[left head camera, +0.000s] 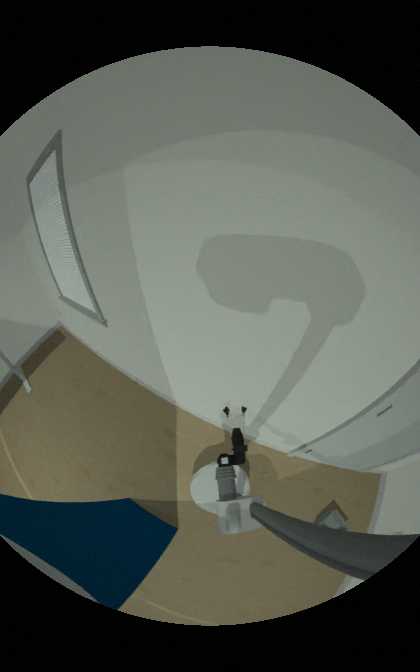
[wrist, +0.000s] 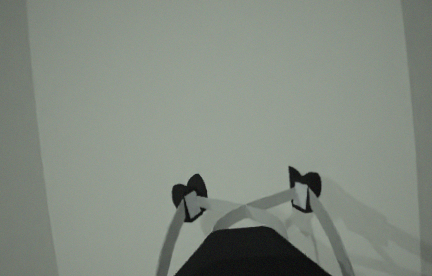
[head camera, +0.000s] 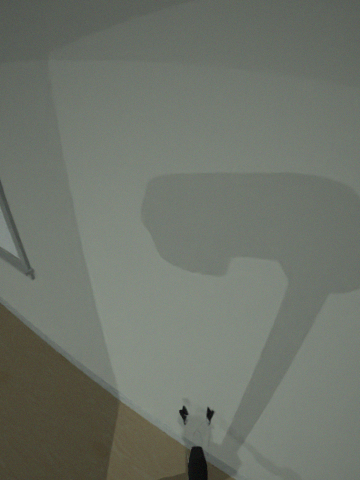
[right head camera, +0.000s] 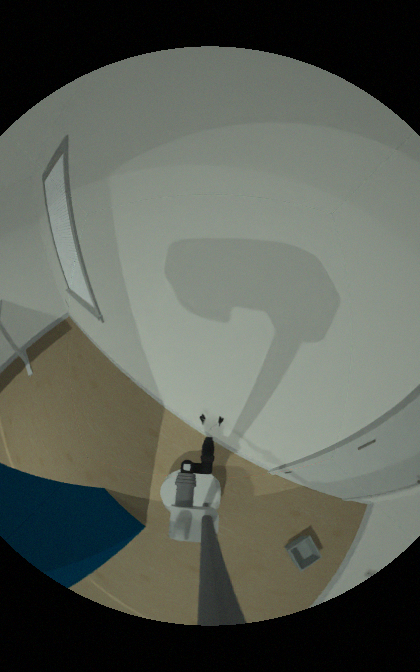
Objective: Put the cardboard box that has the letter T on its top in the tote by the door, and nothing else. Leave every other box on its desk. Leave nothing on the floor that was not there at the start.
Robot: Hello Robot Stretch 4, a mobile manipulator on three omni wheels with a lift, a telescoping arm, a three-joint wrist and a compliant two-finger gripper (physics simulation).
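Note:
My gripper (head camera: 197,414) (left head camera: 235,410) (right head camera: 211,420) (wrist: 240,185) is open, with its two dark fingertips wide apart and no object between them. It is in front of the pale wall. A small grey tote (right head camera: 294,556) stands on the floor at the lower right in the right head view, some way to the right of the arm. In the left head view the tote (left head camera: 334,519) is partly hidden behind the dark mast. The cardboard box with the letter T does not show in these views.
A large dark blue surface (left head camera: 90,540) (right head camera: 60,520) is at the lower left. A white door (left head camera: 365,440) (right head camera: 345,465) is in the wall at the right, near the tote. A window (left head camera: 62,240) (right head camera: 67,230) is at the left. A thin pale leg (left head camera: 22,377) (right head camera: 25,361) stands farther left.

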